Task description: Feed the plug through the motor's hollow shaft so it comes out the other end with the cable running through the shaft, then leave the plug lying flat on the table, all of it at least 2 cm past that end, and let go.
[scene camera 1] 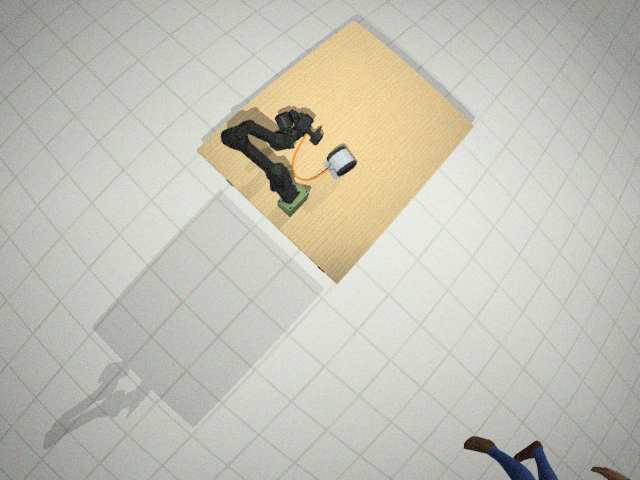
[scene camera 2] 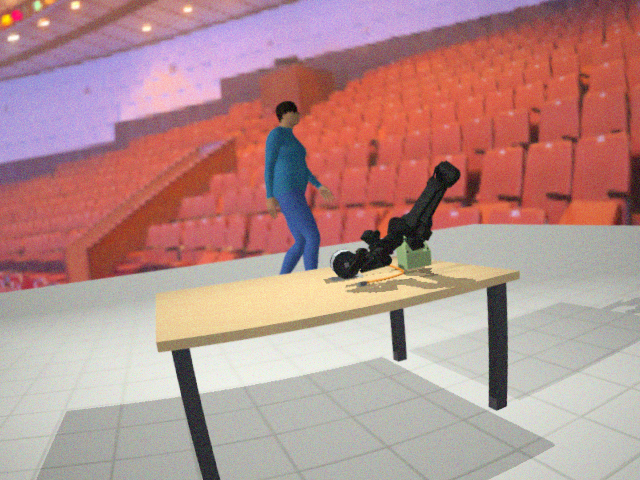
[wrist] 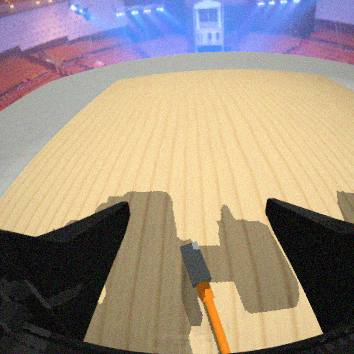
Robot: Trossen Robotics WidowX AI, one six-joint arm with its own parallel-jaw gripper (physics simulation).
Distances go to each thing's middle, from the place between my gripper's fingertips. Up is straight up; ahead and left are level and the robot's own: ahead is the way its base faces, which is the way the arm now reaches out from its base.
I see my gripper 4 cm above the grey plug (wrist: pixel 197 270), 2 cm past it and 1 cm to the right of it.
